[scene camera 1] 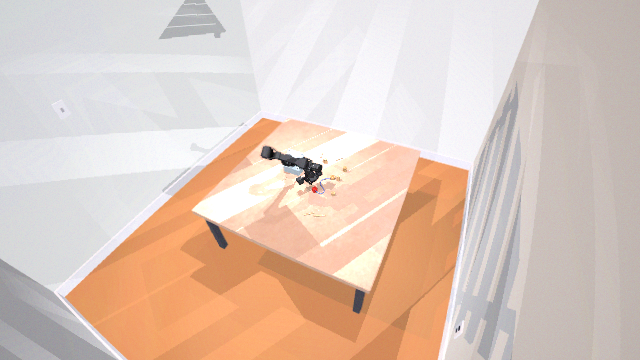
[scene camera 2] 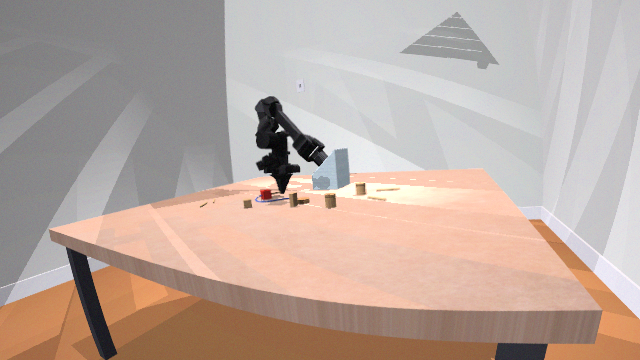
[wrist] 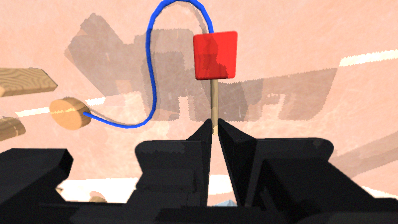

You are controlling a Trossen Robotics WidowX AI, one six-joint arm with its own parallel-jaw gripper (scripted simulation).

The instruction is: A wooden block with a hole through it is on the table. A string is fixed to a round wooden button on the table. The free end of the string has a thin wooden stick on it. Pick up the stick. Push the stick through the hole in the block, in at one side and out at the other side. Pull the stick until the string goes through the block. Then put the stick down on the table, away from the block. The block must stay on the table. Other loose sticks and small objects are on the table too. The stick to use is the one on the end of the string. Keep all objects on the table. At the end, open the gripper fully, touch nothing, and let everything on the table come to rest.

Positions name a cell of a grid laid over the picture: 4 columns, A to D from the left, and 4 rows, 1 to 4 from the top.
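My gripper (scene camera 2: B3) visible. Gripper again (wrist: C3), with red block (wrist: C1), round wooden button (wrist: A3).
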